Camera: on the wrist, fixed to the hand. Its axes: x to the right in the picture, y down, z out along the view.
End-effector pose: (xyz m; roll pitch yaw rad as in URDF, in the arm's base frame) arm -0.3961 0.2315 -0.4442 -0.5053 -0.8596 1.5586
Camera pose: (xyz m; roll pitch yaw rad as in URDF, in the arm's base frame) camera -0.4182 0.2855 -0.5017 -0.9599 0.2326 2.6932
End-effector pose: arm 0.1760 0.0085 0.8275 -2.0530 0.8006 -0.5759
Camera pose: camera 0.1139 -0.0439 0.8165 1.9851 0.7596 -3.0631
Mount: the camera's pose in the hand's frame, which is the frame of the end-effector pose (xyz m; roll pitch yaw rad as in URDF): -0.0085 0.0578 -0.0575 -0.0233 -0.0228 1.4769
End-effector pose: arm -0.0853 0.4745 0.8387 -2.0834 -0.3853 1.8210
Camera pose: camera -0.0094 0.4944 0.8150 -2.3648 0.8930 0.9778
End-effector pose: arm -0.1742 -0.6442 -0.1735 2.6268 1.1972 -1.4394
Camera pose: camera -0.1868 -0.7165 -0.1369 1.8741 -0.0844 -2.5167
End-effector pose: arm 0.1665 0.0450 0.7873 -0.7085 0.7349 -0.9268
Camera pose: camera 0.1352 0.0975 0.7327 0.8011 0.5592 1.0737
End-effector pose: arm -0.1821 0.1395 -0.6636 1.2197 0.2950 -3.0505
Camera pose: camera -0.1773 0.0658 -0.6281 0.8562 -1.0644 -2.3275
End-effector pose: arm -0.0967 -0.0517 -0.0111 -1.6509 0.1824 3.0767
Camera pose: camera -0.0747 0.0089 -0.0617 2.1110 1.4657 0.5086
